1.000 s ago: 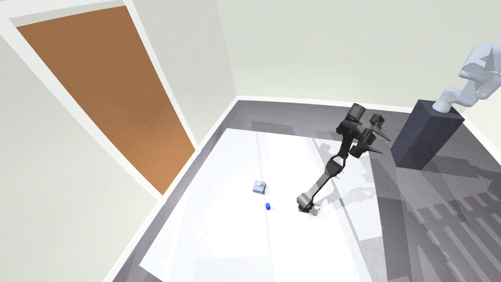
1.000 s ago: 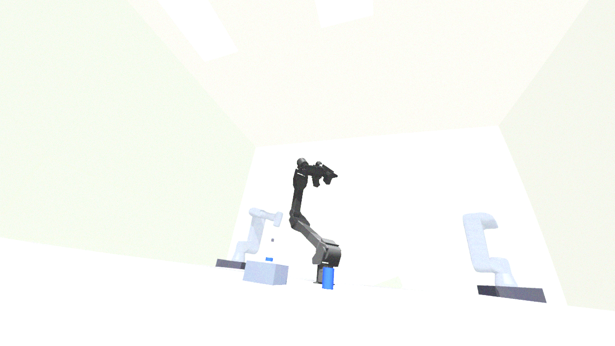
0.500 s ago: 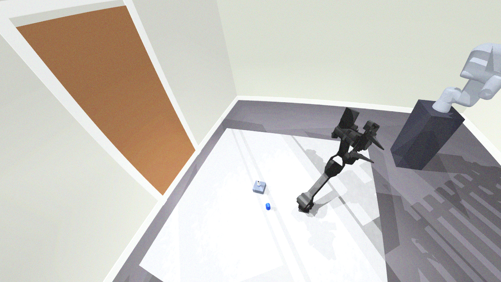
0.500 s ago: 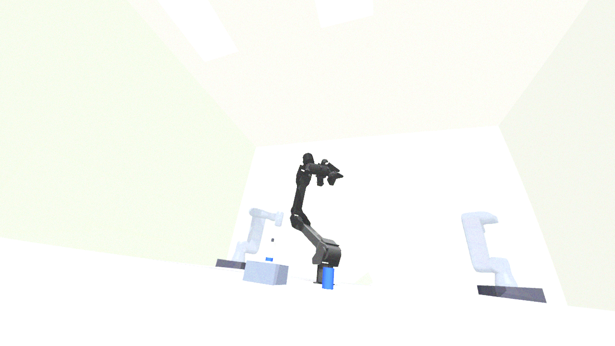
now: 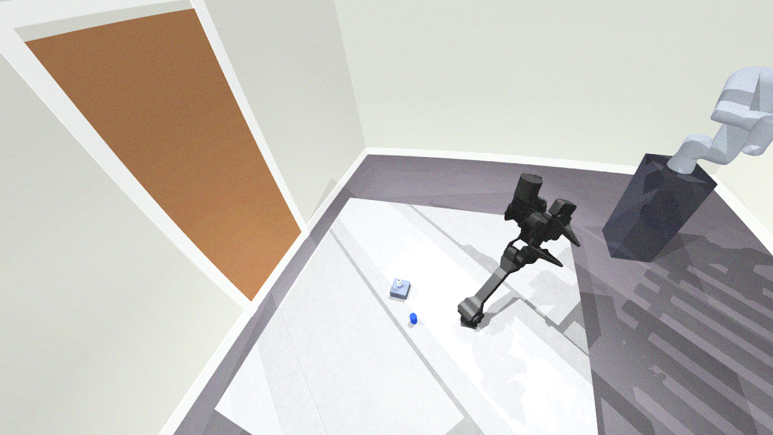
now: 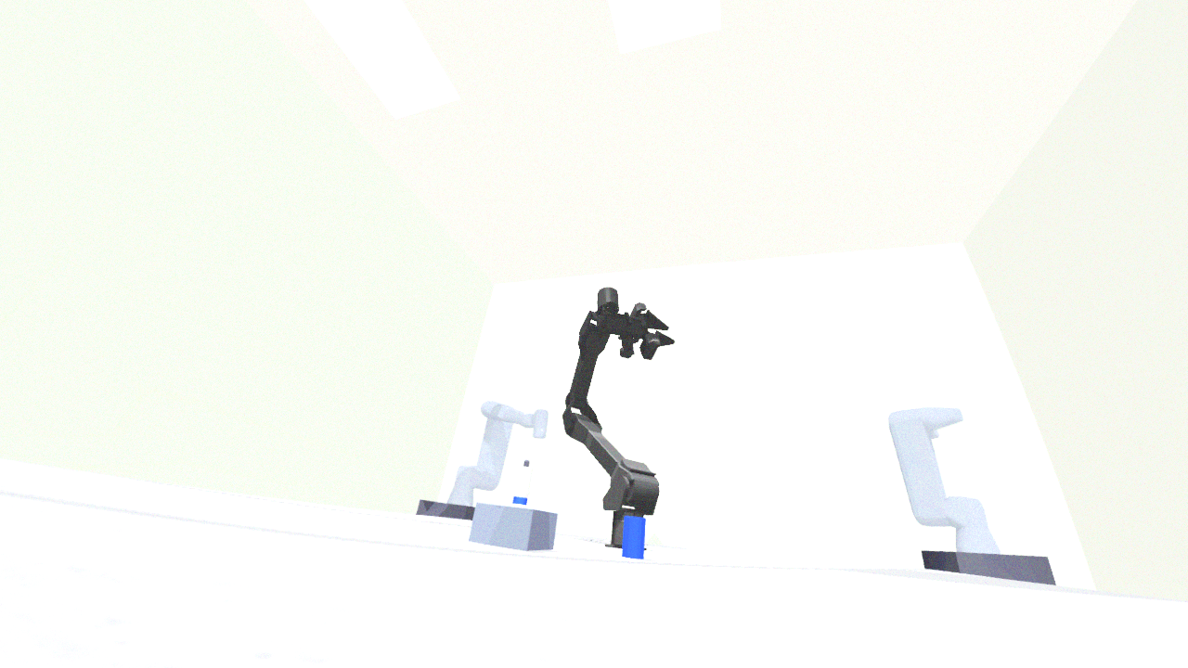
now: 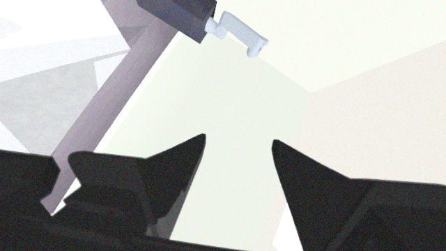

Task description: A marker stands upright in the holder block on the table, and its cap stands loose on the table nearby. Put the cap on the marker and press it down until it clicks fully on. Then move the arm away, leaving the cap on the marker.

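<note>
The blue cap lies 500 mm below my gripper tip, 400 mm ahead of it and 10 mm to the left of it. Also, from my gripper tip: blue marker band (500 mm ahead, 480 mm below, 110 mm to the right); grey holder block (510 mm below, 500 mm ahead, 110 mm to the right).
</note>
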